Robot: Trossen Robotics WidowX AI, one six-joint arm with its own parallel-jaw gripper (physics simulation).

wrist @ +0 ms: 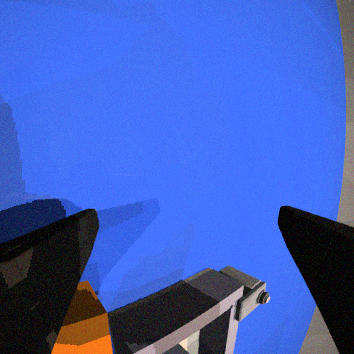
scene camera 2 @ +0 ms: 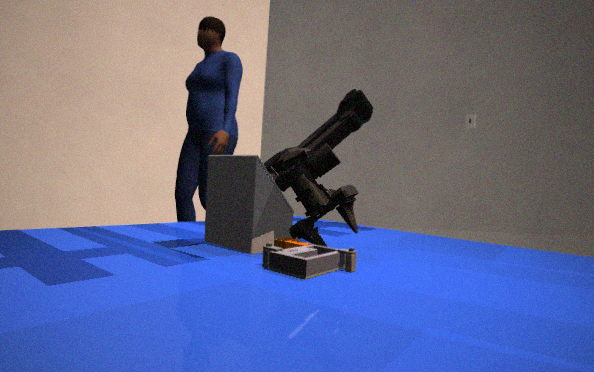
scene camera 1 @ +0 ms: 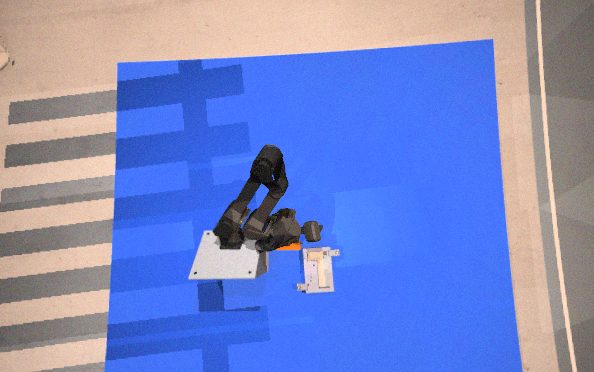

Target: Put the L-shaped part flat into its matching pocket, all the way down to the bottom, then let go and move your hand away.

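Where they show: gripper, fingertip midpoint: (wrist: 189,217) (scene camera 2: 342,243); arm's base at its link origin: (scene camera 2: 260,194) (scene camera 1: 232,241).
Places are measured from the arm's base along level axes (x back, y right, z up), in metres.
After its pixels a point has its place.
An orange part (scene camera 1: 290,246) {y 0.015, x -0.170, z -0.101 m} (scene camera 2: 290,243) {y 0.026, x -0.145, z -0.103 m} (wrist: 82,345) {y 0.010, x -0.188, z -0.100 m} lies on the blue surface between the arm's base and the pale fixture (scene camera 1: 310,281) {y 0.124, x -0.237, z -0.095 m} (scene camera 2: 285,265) {y 0.157, x -0.264, z -0.114 m} (wrist: 160,305) {y 0.018, x -0.242, z -0.116 m}. It is partly hidden by the gripper in scene camera 1 and the wrist view, so its full L shape cannot be made out. The fixture has an L-shaped pocket (scene camera 1: 322,272) {y 0.098, x -0.274, z -0.126 m} with a tan floor showing. My gripper (scene camera 1: 291,238) (scene camera 2: 339,238) {y -0.048, x -0.240, z -0.094 m} (wrist: 189,217) {y -0.048, x -0.240, z -0.094 m} is open and empty, above the blue surface beside the fixture. In the wrist view, the left finger overlaps the orange part.
The arm's base (scene camera 1: 225,262) {y 0.058, x 0.002, z 0.058 m} (scene camera 2: 232,200) {y 0.102, x -0.016, z -0.013 m} stands to the left of the orange part. The fixture has a protruding lug (scene camera 1: 334,253) {y 0.034, x -0.314, z -0.090 m} (scene camera 2: 351,260) {y 0.039, x -0.329, z -0.106 m} (wrist: 250,302) {y 0.030, x -0.307, z -0.089 m} with a bolt, and another lug (scene camera 1: 301,287) {y 0.143, x -0.209, z -0.089 m} at its opposite corner. A person (scene camera 2: 212,100) stands behind the base.
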